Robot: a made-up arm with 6 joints.
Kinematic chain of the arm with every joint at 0, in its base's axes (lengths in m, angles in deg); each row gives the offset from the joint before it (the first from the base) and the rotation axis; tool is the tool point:
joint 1: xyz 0 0 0.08 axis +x
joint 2: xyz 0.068 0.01 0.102 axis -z
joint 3: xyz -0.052 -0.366 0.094 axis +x
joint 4: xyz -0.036 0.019 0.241 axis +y
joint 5: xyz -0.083 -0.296 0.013 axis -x
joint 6: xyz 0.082 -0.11 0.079 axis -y
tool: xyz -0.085 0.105 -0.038
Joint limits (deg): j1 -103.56..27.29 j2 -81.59..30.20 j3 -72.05..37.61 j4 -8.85..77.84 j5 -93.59..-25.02 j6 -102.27..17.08
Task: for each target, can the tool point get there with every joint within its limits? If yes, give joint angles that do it. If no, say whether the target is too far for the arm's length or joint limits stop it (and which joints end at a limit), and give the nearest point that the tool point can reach.
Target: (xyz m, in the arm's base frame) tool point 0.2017 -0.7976 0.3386
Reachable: yes | joints 16.41 -23.11 3.62 29.18 -74.45 2.72
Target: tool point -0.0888 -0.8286 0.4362
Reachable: yes | joints 7.31 12.07 12.11 65.47 -35.86 -77.51
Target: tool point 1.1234 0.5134 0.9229
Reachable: no: too far | nearest point 0.7733 0.3406 0.6392 | short by 0.483 m
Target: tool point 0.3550 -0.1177 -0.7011
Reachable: no: joint limits stop it (at a limit: joint 1, joint 3, joint 4, joint 5) | nearest point 0.5188 -0.7016 -0.1578 | short by 0.814 m
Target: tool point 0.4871 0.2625 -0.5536
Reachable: no: joint limits stop it (at a limit: joint 1, joint 2, joint 4, joint 5, joint 6) | nearest point 0.3729 0.6253 -0.1066 | short by 0.587 m
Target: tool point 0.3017 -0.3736 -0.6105
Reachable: no: joint limits stop it (at a limit: joint 1, joint 3, joint 4, joint 5) | nearest point 0.3587 -0.7697 -0.1932 | short by 0.578 m
